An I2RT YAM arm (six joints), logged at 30 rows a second.
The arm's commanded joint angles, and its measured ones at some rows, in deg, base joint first. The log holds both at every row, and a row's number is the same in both.
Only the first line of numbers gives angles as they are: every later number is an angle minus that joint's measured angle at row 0.
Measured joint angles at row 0:
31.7 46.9 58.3 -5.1 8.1 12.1
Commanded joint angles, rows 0 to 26:
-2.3 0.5 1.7 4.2 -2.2 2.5
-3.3 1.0 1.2 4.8 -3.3 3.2
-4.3 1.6 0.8 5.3 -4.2 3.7
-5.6 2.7 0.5 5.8 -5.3 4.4
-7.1 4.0 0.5 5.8 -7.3 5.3
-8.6 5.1 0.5 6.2 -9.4 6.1
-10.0 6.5 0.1 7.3 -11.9 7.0
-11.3 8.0 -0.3 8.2 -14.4 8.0
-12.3 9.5 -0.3 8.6 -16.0 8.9
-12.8 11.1 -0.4 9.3 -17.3 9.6
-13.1 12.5 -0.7 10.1 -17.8 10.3
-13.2 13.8 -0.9 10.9 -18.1 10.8
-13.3 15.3 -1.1 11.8 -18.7 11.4
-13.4 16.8 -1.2 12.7 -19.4 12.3
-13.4 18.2 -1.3 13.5 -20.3 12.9
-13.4 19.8 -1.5 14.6 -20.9 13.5
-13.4 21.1 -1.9 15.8 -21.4 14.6
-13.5 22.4 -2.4 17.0 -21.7 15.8
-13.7 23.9 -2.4 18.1 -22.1 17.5
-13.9 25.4 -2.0 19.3 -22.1 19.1
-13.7 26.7 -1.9 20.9 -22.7 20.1
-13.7 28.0 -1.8 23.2 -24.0 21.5
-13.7 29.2 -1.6 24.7 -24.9 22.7
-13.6 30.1 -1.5 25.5 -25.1 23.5
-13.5 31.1 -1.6 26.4 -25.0 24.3
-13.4 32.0 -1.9 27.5 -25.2 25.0
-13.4 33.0 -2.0 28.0 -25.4 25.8
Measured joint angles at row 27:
-13.5 33.2 -3.1 19.4 -23.3 21.5
